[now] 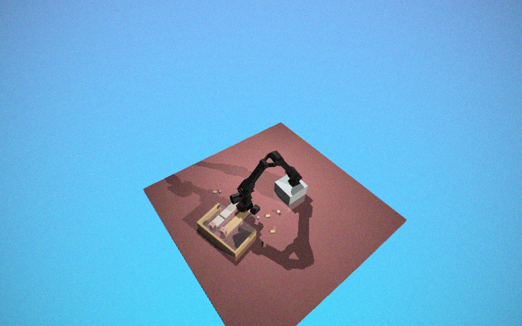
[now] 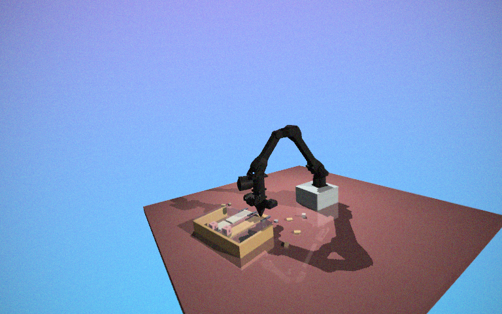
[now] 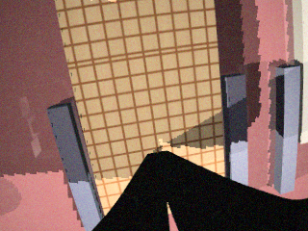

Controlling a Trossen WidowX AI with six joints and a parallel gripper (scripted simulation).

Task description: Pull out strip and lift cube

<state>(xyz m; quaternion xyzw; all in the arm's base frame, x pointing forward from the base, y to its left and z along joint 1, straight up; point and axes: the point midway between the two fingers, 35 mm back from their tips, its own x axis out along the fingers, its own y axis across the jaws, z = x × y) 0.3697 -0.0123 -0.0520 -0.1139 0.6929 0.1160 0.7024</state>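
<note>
My gripper tip is now 9 cm short of the tan checked strip and 3 cm to the right of it.
</note>
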